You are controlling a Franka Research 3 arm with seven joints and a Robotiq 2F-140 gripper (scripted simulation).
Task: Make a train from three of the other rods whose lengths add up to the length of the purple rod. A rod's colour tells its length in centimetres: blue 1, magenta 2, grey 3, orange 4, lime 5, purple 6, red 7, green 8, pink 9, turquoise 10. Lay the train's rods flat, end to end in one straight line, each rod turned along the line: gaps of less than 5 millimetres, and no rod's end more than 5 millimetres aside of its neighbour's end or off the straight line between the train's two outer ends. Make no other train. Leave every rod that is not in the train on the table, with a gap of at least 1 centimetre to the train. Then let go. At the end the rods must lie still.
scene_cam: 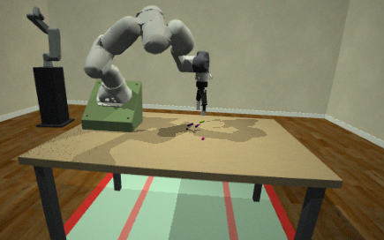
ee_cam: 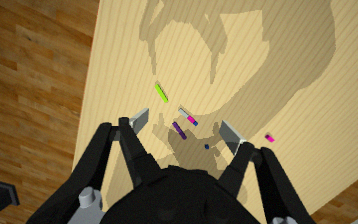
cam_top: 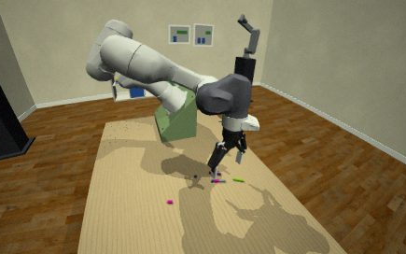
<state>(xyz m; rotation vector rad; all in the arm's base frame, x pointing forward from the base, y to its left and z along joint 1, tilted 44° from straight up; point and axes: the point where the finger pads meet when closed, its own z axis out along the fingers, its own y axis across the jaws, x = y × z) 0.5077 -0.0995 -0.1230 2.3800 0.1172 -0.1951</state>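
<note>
Now: the grey rod 10 cm below my hand and 1 cm behind it. The rest, counted from my hand: purple rod (10 cm below, 7 cm behind, 1 cm to the right); then dark blue piece (10 cm to the right, 10 cm below, 9 cm behind); then lime rod (10 cm below, 7 cm to the left, 2 cm ahead).
</note>
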